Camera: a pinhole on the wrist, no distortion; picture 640 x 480 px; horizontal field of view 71.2 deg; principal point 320.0 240.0 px. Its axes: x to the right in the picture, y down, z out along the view. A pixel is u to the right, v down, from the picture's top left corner.
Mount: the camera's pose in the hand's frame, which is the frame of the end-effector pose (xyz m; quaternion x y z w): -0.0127 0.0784 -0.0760 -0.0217 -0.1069 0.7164 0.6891
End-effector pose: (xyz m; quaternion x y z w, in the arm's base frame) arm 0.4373 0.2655 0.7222 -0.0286 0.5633 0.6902 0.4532
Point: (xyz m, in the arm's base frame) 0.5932 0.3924 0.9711
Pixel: 393.2 334.0
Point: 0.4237 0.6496 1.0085
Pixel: 539.6 52.4
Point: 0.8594 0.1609 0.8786
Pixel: outside the picture
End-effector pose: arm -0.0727 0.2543 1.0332 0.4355 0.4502 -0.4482 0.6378
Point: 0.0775 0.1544 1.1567
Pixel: 504.0 270.8
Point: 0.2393 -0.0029 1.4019
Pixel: 595.3 377.3
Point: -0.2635 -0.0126 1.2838
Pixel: 74.2 409.3
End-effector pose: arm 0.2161 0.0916 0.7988 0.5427 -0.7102 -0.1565 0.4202
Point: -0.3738 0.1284 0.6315
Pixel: 525.7 193.1
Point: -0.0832 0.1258 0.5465
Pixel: 331.6 265.0
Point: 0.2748 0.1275 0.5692
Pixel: outside the picture
